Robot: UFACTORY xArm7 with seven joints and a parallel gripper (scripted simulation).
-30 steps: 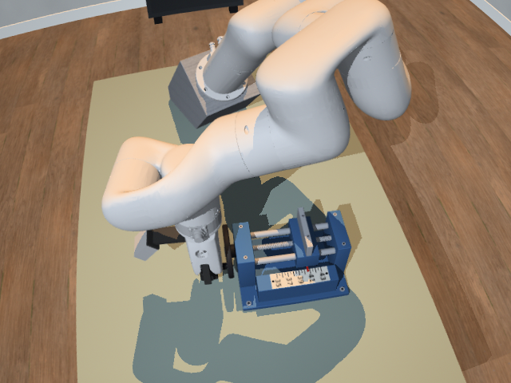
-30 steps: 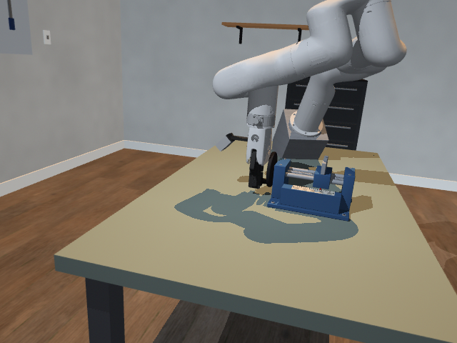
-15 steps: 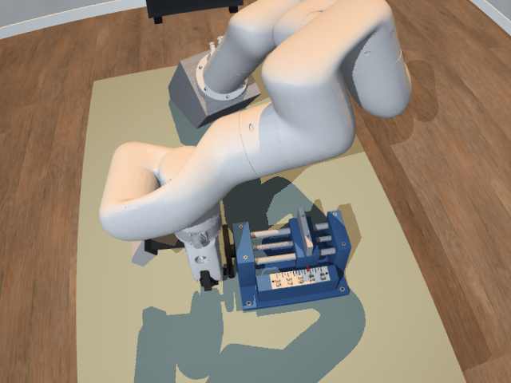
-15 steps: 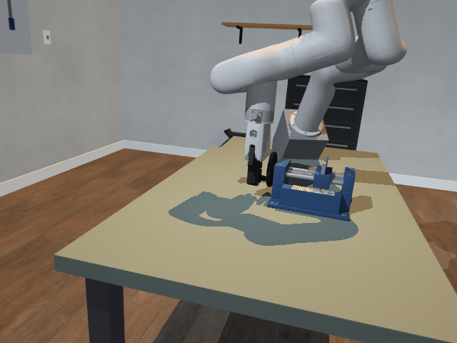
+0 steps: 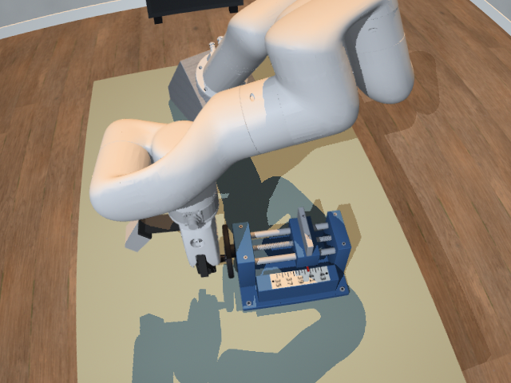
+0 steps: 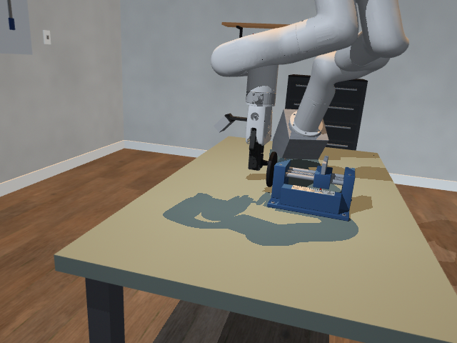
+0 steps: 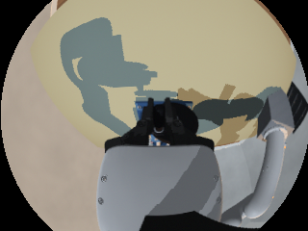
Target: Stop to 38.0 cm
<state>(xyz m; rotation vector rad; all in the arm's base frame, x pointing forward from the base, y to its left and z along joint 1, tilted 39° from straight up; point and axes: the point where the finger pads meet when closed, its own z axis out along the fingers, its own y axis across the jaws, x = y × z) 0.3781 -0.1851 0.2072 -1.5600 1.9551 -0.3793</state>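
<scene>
Now: the handwheel 20 mm to the left of my hand and 10 mm below it. The rest, counted from my hand: stop plate (10 mm ahead, 180 mm to the left, 10 mm below).
</scene>
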